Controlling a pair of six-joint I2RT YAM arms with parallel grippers.
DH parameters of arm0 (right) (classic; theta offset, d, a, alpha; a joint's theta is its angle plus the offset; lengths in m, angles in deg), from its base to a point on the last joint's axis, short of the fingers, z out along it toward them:
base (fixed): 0 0 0 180
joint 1: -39.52 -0.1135 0.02 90
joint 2: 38.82 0 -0.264 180
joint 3: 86.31 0 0.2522 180
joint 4: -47.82 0 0.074 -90
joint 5: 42.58 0 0 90
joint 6: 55.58 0.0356 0 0
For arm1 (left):
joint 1: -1.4 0.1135 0.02 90
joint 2: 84.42 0 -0.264 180
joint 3: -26.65 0 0.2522 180
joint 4: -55.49 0 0.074 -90
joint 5: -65.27 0 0 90
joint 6: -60.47 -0.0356 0 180
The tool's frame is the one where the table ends.
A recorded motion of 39 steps. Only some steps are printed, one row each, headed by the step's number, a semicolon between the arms.
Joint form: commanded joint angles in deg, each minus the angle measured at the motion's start. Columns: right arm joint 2, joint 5, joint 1, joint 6, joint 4, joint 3; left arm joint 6, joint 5, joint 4, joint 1, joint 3, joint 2.
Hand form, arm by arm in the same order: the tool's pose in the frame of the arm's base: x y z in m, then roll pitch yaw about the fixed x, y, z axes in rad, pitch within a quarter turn. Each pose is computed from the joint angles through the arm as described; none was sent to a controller.
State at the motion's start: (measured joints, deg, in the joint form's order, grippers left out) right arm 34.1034 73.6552 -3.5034 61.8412 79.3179 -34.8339; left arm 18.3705 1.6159 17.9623 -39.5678 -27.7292 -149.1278
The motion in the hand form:
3: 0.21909 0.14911 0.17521 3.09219 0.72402 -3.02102; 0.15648 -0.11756 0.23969 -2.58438 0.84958 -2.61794
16: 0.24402 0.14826 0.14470 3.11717 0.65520 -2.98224; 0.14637 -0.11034 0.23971 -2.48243 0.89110 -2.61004
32: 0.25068 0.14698 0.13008 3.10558 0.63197 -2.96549; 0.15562 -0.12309 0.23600 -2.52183 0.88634 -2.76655
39: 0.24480 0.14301 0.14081 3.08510 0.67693 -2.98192; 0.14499 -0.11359 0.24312 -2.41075 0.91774 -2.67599
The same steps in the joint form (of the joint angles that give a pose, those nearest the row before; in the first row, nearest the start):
3: 6.59 -9.80 6.61 -4.80 -6.98 1.29; -3.81 -0.48 3.15 -0.50 5.66 11.85
16: 16.07 -13.35 10.15 -8.30 -12.01 2.60; -7.38 -3.18 7.11 -0.43 9.38 17.41
32: 19.56 -15.65 11.35 -9.85 -15.11 2.28; -11.80 -9.09 10.94 -0.43 8.71 13.02
39: 15.86 -15.45 11.38 -9.75 -15.68 0.73; -11.69 -8.93 11.33 -0.42 10.43 18.65

